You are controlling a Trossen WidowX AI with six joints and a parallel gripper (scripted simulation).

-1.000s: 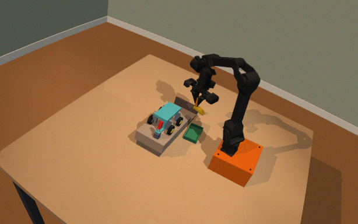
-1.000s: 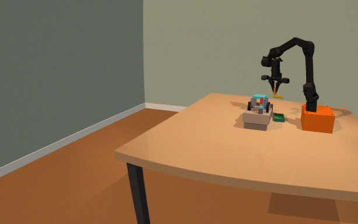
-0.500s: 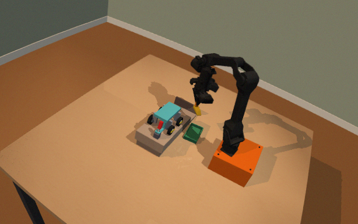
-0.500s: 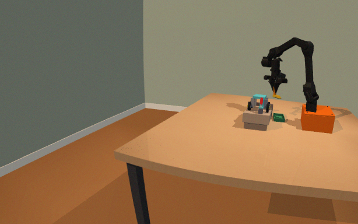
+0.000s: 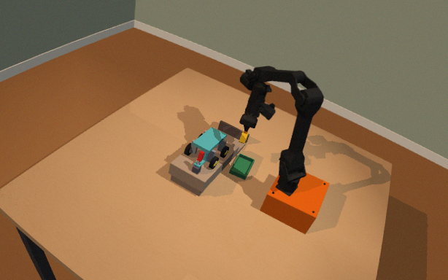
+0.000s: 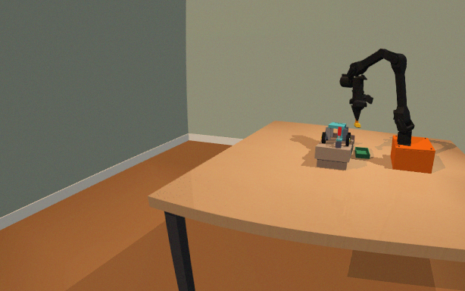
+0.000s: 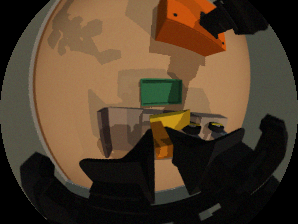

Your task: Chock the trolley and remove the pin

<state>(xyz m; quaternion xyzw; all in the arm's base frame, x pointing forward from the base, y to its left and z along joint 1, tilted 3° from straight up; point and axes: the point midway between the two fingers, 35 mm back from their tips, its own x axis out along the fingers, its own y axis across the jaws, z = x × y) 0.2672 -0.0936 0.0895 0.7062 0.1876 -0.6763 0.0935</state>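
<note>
The red-headed stop pin is 2 cm ahead of my gripper tip, 26 cm to the left of it and 3 cm below it. From my gripper tip the other things lie so: teal-topped trolley: 6 cm ahead, 16 cm to the left, 4 cm below; yellow chock: 1 cm behind, 2 cm to the left, 1 cm below; green tray: 5 cm behind, 4 cm to the left, 16 cm below.
</note>
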